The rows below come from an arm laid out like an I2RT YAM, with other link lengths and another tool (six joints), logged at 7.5 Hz.
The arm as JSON. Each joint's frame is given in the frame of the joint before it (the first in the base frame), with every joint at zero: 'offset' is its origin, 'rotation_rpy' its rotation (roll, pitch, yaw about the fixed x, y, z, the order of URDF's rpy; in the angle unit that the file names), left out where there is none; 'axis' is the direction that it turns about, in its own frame. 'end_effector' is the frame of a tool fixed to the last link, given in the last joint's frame.
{
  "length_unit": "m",
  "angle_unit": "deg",
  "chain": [
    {
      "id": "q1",
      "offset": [
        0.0,
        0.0,
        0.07
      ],
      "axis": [
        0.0,
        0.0,
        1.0
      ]
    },
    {
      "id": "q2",
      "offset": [
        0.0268,
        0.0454,
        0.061
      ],
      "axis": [
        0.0,
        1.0,
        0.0
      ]
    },
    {
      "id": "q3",
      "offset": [
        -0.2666,
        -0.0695,
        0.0
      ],
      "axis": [
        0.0,
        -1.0,
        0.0
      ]
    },
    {
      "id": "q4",
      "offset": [
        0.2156,
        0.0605,
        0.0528
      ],
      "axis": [
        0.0,
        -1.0,
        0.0
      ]
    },
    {
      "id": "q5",
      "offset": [
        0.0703,
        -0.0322,
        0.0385
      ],
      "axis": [
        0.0,
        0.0,
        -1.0
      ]
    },
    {
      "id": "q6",
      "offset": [
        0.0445,
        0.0,
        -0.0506
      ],
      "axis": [
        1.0,
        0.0,
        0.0
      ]
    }
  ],
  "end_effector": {
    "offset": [
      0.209,
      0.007,
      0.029
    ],
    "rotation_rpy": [
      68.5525,
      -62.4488,
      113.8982
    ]
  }
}
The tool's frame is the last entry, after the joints.
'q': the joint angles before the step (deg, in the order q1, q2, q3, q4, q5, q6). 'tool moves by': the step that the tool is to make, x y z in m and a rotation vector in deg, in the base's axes. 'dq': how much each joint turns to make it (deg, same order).
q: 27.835, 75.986, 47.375, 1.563, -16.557, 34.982
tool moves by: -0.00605, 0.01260, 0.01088, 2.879, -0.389, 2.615
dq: 0.000, 0.000, -0.217, 2.228, -3.387, 1.028
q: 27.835, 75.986, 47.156, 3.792, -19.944, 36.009
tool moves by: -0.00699, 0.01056, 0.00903, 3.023, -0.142, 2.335
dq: -0.023, -0.109, -0.896, 2.887, -3.214, 1.530
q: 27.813, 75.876, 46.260, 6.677, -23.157, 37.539
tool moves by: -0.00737, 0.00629, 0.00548, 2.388, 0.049, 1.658
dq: 0.000, -0.480, -1.420, 2.623, -2.339, 1.486
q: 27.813, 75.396, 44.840, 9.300, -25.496, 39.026
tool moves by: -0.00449, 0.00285, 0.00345, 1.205, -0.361, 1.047
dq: -0.110, -0.371, -1.006, 1.728, -1.399, 0.480
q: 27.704, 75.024, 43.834, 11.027, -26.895, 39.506
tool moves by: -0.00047, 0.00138, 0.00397, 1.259, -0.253, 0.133
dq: 0.001, -0.066, -0.701, 1.903, -0.458, 1.006
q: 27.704, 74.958, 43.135, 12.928, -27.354, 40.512
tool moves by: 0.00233, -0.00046, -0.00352, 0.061, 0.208, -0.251
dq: -0.154, 0.634, -0.415, 0.983, 0.043, 0.196
